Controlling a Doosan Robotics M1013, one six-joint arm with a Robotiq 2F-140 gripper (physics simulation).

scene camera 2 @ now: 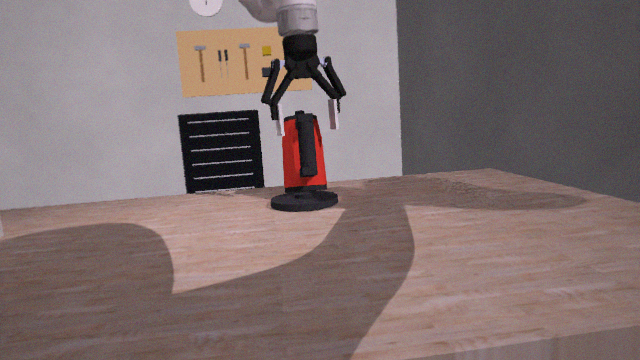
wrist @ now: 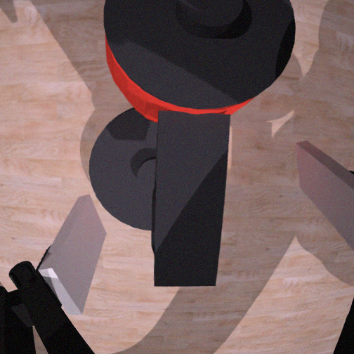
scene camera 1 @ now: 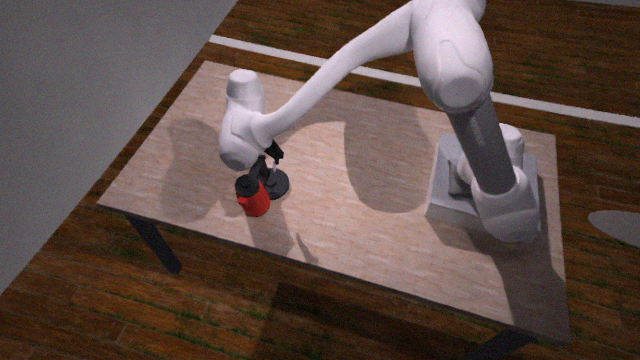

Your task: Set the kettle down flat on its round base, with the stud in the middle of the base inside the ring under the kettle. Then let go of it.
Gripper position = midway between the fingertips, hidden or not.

I see my gripper [scene camera 2: 308,132] and a round black base [scene camera 2: 303,200].
The round black base is seen too in the wrist view [wrist: 121,167]. My gripper shows as well in the wrist view [wrist: 197,190].
